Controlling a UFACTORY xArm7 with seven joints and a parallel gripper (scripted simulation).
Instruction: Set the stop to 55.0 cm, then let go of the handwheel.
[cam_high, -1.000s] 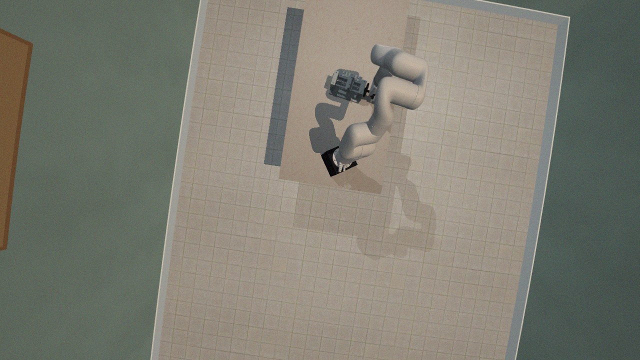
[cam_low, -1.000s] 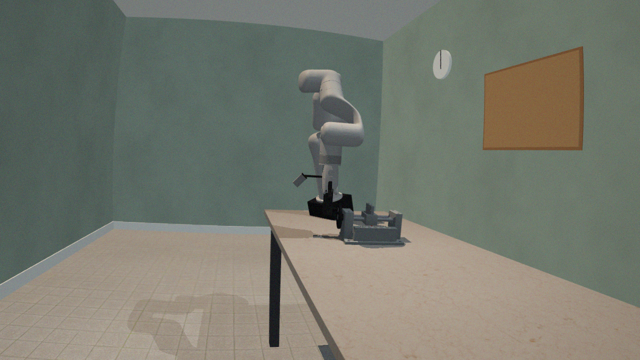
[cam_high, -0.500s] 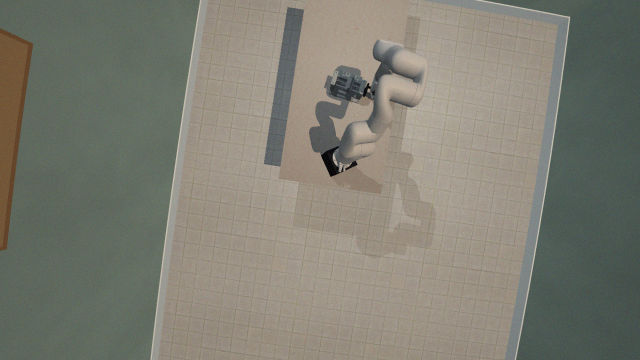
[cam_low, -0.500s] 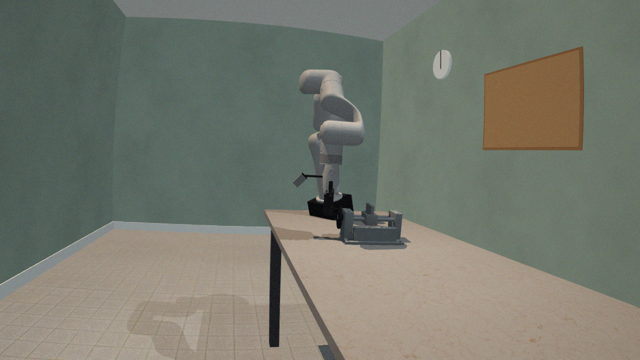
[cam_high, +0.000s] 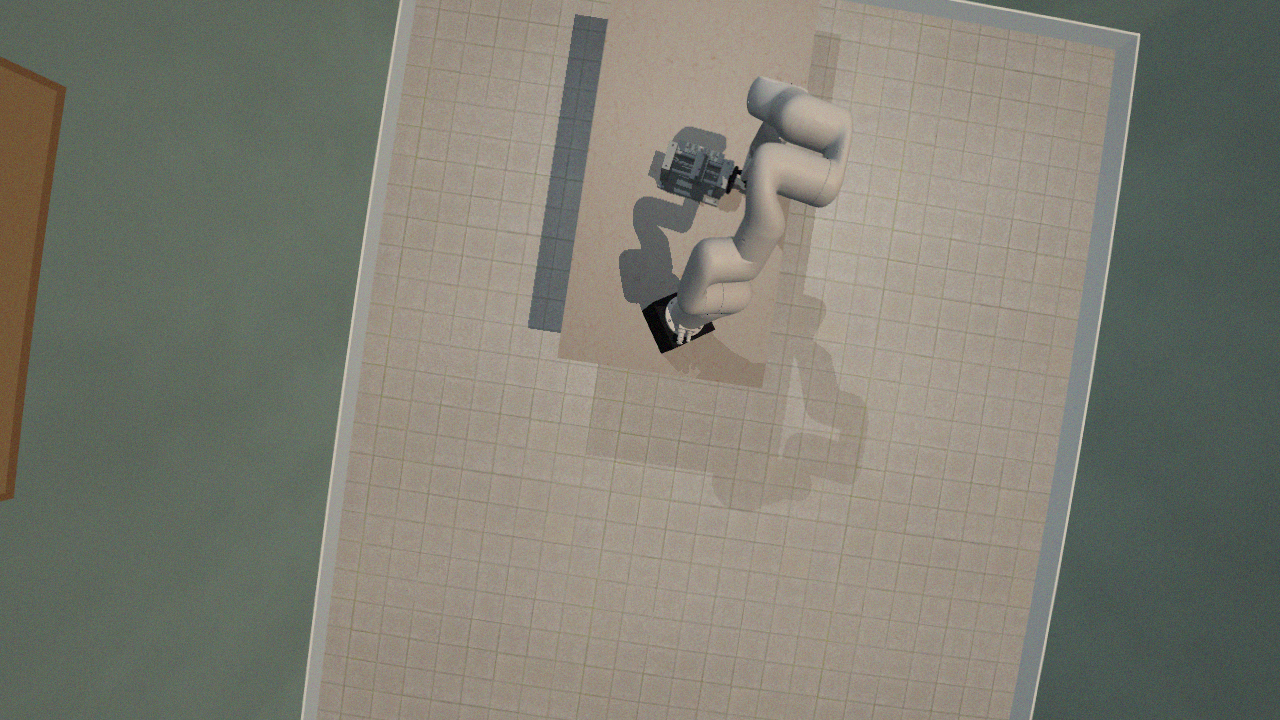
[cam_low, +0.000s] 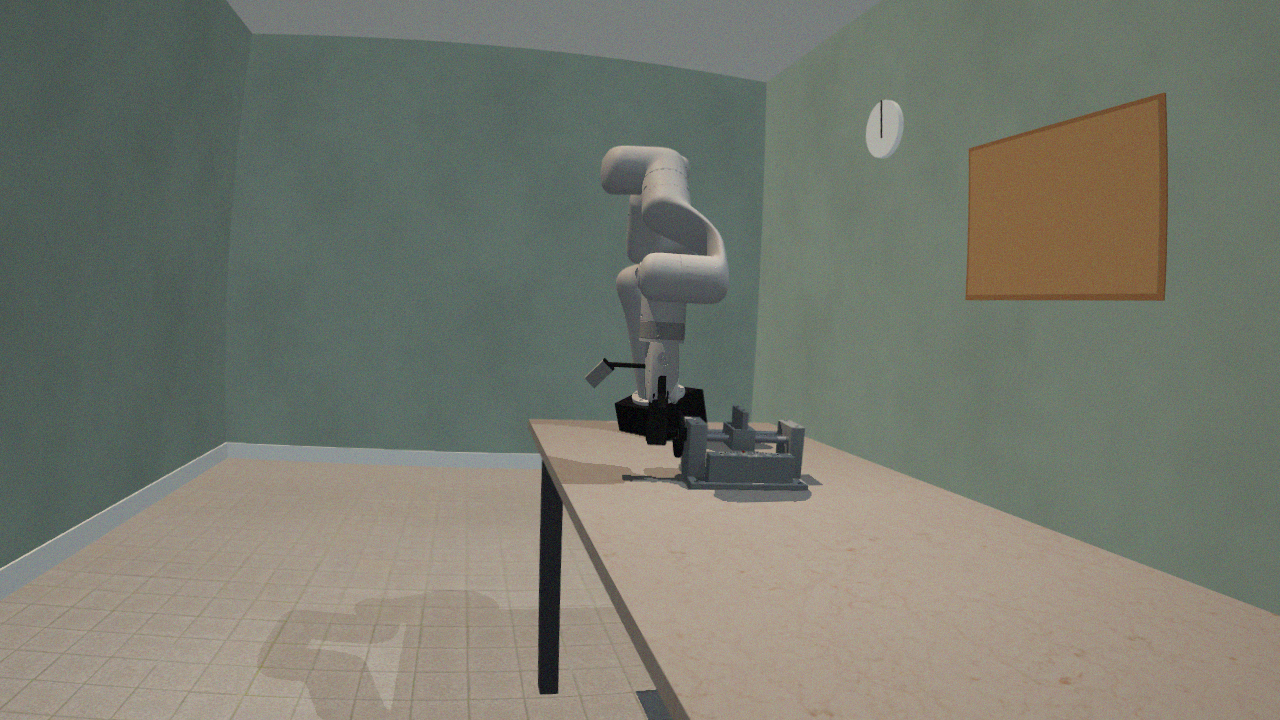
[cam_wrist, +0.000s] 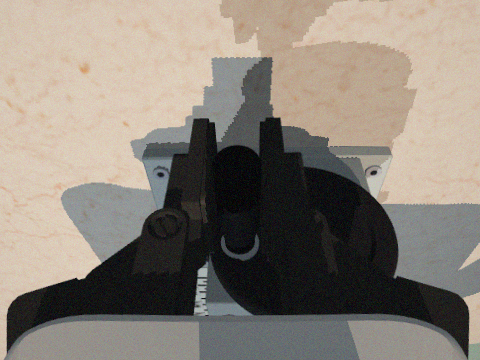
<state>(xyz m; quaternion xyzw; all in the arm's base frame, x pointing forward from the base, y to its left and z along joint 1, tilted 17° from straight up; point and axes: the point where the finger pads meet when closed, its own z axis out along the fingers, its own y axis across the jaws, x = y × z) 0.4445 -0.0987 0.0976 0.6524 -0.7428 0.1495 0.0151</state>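
The black handwheel lies 3 cm to the left of my hand. The rest, counted from my hand: crank handle: 1 cm to the left; stop block: 1 cm ahead, 15 cm to the left, 1 cm above.
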